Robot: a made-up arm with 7 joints.
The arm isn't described. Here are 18 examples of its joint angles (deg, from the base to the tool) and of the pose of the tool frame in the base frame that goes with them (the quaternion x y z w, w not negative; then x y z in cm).
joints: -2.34 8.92 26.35 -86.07 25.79 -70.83 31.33
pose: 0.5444 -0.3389 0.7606 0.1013 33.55 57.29 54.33
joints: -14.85 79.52 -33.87 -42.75 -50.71 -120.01 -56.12
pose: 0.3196 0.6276 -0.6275 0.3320 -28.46 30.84 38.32
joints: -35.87 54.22 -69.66 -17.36 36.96 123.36 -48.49
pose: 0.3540 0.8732 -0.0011 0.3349 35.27 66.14 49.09
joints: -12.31 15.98 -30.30 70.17 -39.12 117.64 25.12
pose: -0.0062 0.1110 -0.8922 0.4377 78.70 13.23 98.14
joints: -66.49 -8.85 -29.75 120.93 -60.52 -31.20 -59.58
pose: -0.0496 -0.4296 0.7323 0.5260 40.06 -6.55 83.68
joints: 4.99 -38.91 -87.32 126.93 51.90 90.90 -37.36
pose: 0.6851 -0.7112 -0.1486 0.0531 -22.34 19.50 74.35
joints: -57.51 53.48 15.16 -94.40 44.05 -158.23 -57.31
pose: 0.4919 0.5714 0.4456 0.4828 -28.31 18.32 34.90
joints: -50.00 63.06 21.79 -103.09 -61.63 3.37 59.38
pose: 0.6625 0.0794 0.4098 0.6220 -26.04 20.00 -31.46
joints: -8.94 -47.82 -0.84 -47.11 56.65 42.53 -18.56
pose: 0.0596 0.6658 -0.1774 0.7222 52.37 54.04 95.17
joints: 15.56 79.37 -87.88 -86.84 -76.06 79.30 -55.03
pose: 0.1352 -0.8961 0.2128 0.3654 -32.51 -16.13 25.07
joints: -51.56 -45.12 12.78 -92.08 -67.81 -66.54 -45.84
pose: 0.5723 -0.6636 -0.4141 0.2462 52.76 -5.69 -21.93
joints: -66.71 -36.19 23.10 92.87 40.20 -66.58 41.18
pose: -0.6190 0.5434 -0.0971 0.5587 7.25 -22.62 57.84
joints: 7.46 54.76 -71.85 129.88 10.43 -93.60 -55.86
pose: 0.0872 0.2061 0.4402 0.8696 46.49 -20.00 55.96
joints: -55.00 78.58 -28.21 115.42 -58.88 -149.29 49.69
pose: -0.4148 0.5745 0.1440 0.6907 56.85 53.34 43.41
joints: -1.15 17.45 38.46 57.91 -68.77 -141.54 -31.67
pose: -0.0875 -0.8161 -0.3153 0.4762 -7.87 4.34 101.99
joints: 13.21 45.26 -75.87 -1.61 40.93 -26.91 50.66
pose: 0.7080 -0.6600 -0.1185 0.2215 58.53 31.57 110.79
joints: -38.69 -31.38 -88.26 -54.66 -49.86 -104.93 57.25
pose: 0.8975 -0.2902 -0.3041 0.1335 18.41 54.94 3.82
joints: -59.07 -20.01 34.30 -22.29 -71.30 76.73 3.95
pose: 0.3205 -0.8016 -0.3117 0.3970 7.38 79.95 -12.44
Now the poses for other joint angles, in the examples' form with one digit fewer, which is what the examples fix.
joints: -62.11 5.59 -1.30 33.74 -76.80 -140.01 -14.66
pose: -0.515 -0.597 0.317 0.527 -9.6 70.5 45.4
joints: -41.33 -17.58 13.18 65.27 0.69 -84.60 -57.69
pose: -0.599 -0.271 0.351 0.666 22.7 5.7 74.4
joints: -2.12 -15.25 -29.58 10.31 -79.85 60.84 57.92
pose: 0.606 -0.116 -0.738 0.272 78.7 60.6 116.9
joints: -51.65 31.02 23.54 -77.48 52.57 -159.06 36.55
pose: 0.057 0.585 0.807 0.064 -19.9 26.8 39.9
